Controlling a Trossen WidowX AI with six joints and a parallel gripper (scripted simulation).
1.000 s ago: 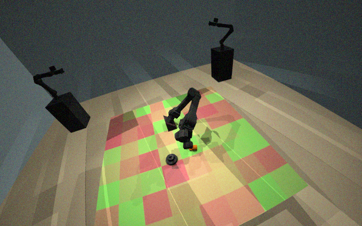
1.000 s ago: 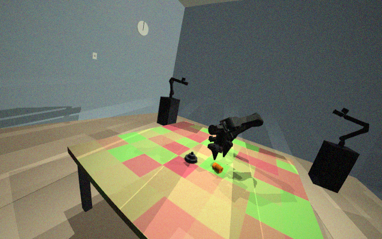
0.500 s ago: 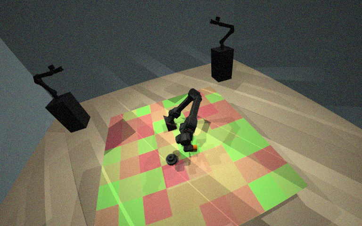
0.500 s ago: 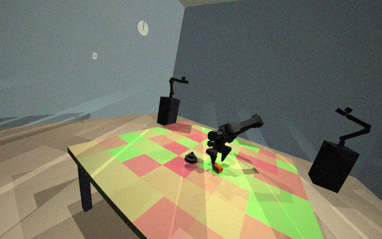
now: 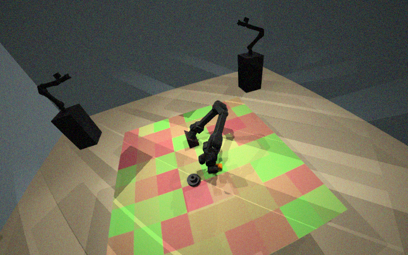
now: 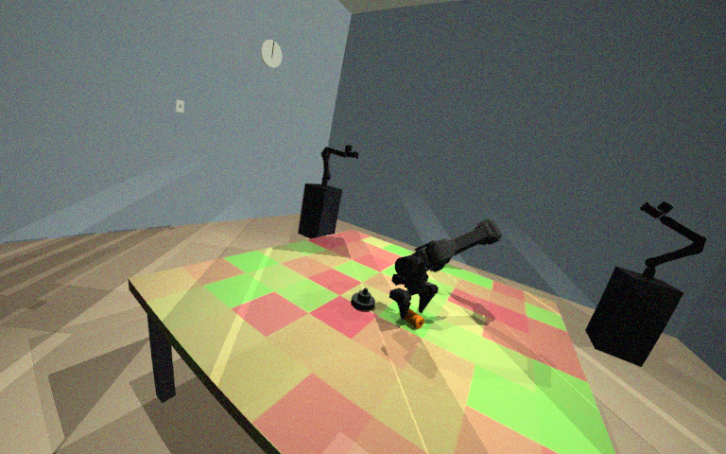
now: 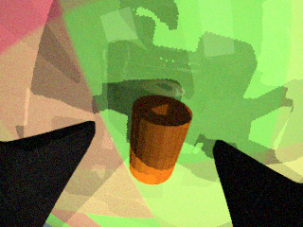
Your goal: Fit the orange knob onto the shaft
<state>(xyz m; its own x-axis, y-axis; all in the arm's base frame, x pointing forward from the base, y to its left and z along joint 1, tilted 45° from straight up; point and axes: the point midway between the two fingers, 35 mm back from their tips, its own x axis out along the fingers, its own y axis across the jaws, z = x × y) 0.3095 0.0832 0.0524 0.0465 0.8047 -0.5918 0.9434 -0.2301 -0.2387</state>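
Right now my gripper tip is 1 cm to the right of the orange knob and 1 cm above it. The rest, counted from my gripper tip: round dark pedestal 17 cm to the right, 3 cm ahead.
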